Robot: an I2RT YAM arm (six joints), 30 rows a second.
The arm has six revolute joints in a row. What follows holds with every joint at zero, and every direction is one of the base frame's. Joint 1 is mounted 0.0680 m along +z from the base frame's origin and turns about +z. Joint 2 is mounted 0.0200 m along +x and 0.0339 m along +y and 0.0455 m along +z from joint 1 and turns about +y. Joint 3 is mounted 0.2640 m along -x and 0.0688 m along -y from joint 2 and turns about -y. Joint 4 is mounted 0.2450 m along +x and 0.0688 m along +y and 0.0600 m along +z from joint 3 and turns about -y. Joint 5 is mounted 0.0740 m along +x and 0.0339 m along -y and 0.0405 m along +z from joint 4 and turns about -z. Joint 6 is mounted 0.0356 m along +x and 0.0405 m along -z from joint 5 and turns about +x. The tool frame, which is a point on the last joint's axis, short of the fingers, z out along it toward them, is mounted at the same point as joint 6; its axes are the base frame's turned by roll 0.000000, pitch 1.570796 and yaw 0.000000 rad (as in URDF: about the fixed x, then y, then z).
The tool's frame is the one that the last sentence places.
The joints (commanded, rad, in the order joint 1, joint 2, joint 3, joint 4, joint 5, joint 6), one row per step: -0.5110, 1.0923, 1.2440, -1.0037, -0.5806, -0.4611; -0.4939, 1.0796, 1.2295, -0.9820, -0.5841, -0.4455; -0.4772, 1.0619, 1.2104, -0.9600, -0.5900, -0.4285; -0.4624, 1.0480, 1.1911, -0.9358, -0.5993, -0.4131; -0.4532, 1.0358, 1.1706, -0.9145, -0.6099, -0.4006; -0.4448, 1.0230, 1.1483, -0.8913, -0.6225, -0.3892; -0.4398, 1.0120, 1.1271, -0.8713, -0.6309, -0.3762; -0.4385, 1.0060, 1.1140, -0.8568, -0.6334, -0.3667
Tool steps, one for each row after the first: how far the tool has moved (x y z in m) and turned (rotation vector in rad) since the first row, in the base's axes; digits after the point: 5 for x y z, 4 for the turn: 0.00026, 0.00386, -0.00056, 0.0044, -0.0154, 0.0097; -0.00061, 0.00825, -0.00158, 0.0116, -0.0318, 0.0200; -0.00069, 0.01184, -0.00317, 0.0209, -0.0479, 0.0321; -0.00102, 0.01434, -0.00564, 0.0315, -0.0598, 0.0414; -0.00142, 0.01673, -0.00842, 0.0424, -0.0730, 0.0522; -0.00190, 0.01829, -0.01151, 0.0536, -0.0809, 0.0557; -0.00201, 0.01869, -0.01344, 0.0592, -0.0858, 0.0535
